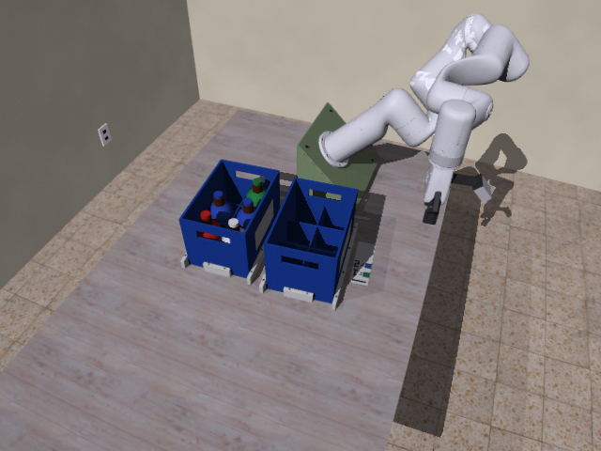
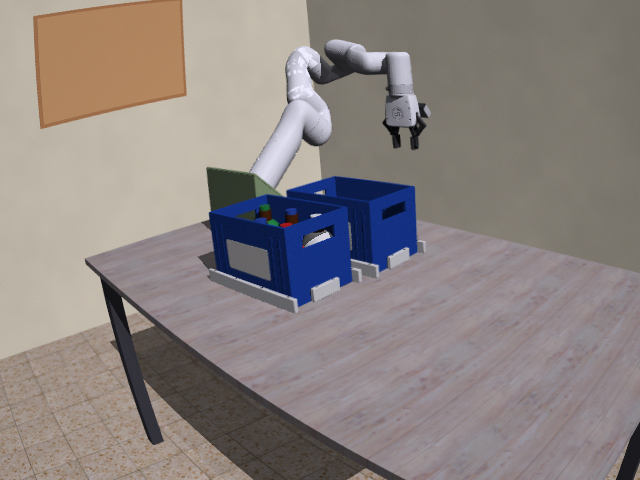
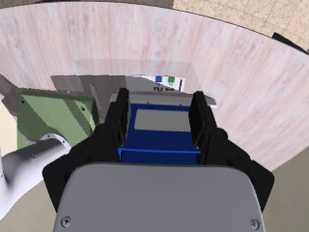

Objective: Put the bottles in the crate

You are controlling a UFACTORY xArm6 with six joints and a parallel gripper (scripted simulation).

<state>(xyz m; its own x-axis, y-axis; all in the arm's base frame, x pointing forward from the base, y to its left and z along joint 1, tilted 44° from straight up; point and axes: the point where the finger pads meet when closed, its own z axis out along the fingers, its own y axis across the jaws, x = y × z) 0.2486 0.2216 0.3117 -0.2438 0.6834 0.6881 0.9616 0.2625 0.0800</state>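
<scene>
The green-labelled bottle lies 490 mm to the right of my hand, 160 mm below it and 30 mm ahead of it. Round my hand: white-labelled bottle: 450 mm to the right, 200 mm ahead, 160 mm below; then blue-labelled bottle: 460 mm to the right, 160 mm below, 120 mm ahead; then pick list: 250 mm below, 140 mm to the right, 30 mm ahead.
</scene>
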